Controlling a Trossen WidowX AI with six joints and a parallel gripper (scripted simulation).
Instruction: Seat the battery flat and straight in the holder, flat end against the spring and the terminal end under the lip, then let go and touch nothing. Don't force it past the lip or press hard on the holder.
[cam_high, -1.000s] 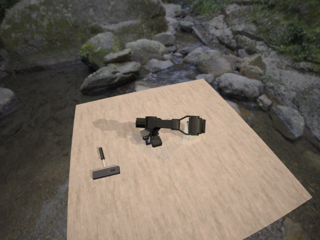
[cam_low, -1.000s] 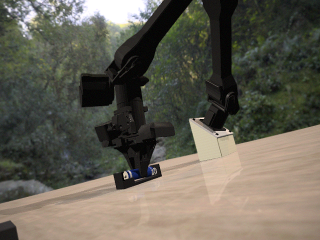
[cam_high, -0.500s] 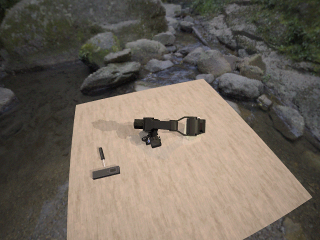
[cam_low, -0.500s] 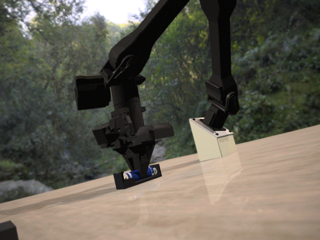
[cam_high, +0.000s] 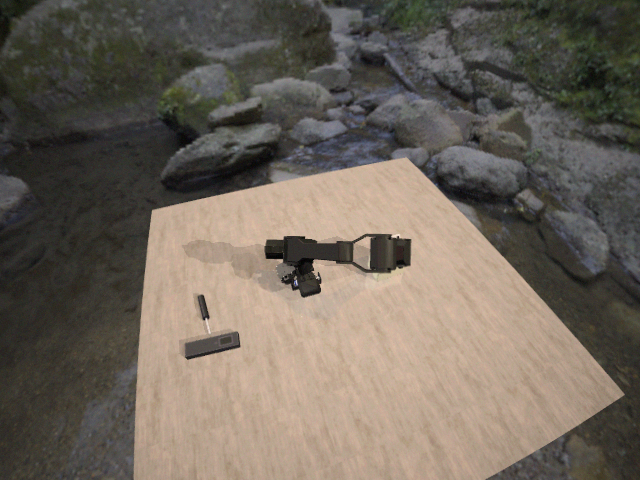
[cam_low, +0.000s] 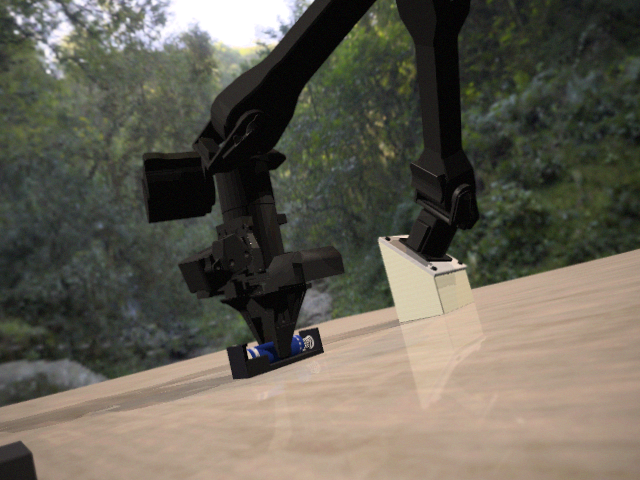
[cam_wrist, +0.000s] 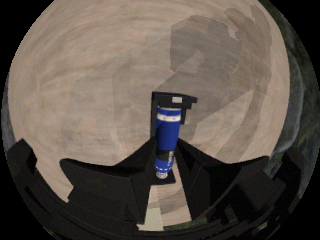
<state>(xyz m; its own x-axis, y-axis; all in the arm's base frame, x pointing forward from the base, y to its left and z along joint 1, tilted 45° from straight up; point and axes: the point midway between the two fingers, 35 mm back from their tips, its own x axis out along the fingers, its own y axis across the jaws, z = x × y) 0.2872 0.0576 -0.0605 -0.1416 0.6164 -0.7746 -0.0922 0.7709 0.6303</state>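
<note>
The blue battery is 10 mm above my gripper tip. From my gripper tip the other things lie so: flat box: 310 mm ahead, 170 mm to the left, 10 mm above; then black screwdriver: 330 mm ahead, 70 mm to the left.
</note>
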